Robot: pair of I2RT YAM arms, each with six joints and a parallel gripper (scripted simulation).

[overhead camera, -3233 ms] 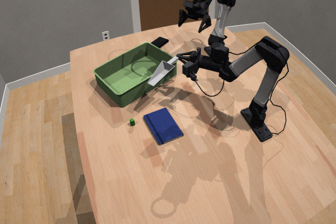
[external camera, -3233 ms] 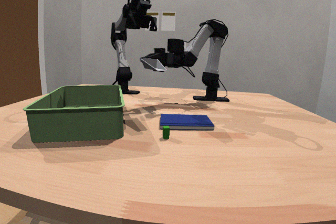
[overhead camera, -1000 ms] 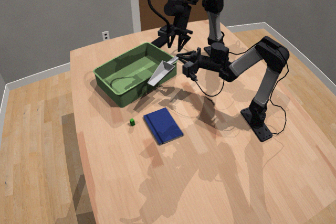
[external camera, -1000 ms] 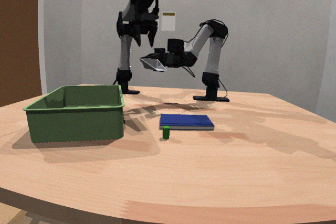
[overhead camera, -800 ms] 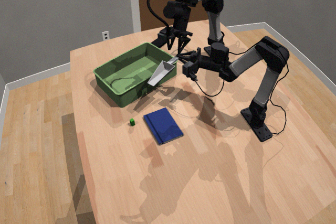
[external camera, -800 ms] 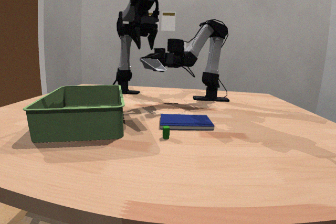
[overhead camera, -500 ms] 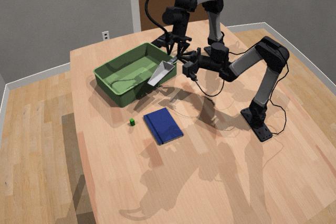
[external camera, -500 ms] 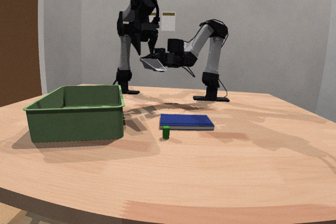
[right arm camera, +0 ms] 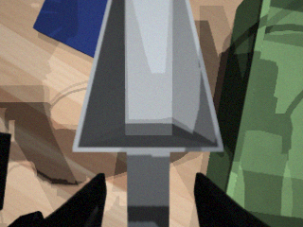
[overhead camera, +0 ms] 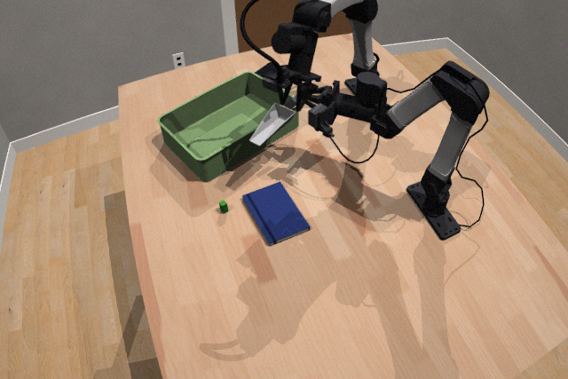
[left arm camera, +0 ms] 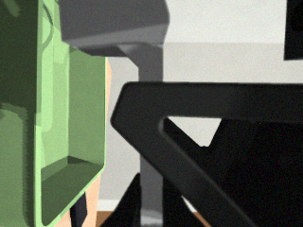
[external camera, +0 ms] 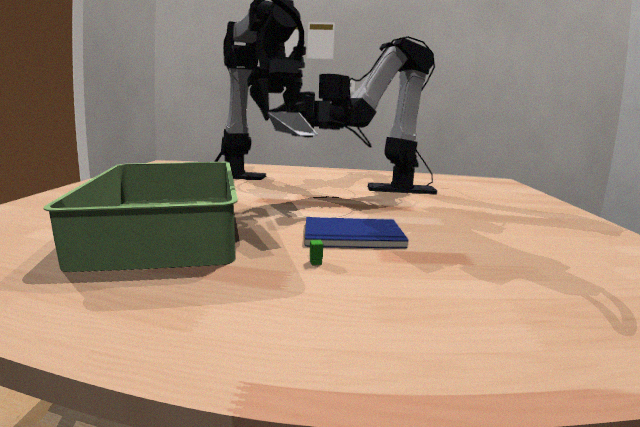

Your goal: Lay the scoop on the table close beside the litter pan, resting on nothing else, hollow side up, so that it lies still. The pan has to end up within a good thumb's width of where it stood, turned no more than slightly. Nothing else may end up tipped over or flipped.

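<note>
Now: right hand 30 mm short of the grey scoop, 20 mm to the right of it and 10 mm above it. Also, from my right hand: small green block 210 mm ahead, 130 mm to the left, 190 mm below; blue notebook 90 mm ahead, 170 mm to the left, 190 mm below; green litter pan 150 mm ahead, 180 mm to the right, 160 mm below.
</note>
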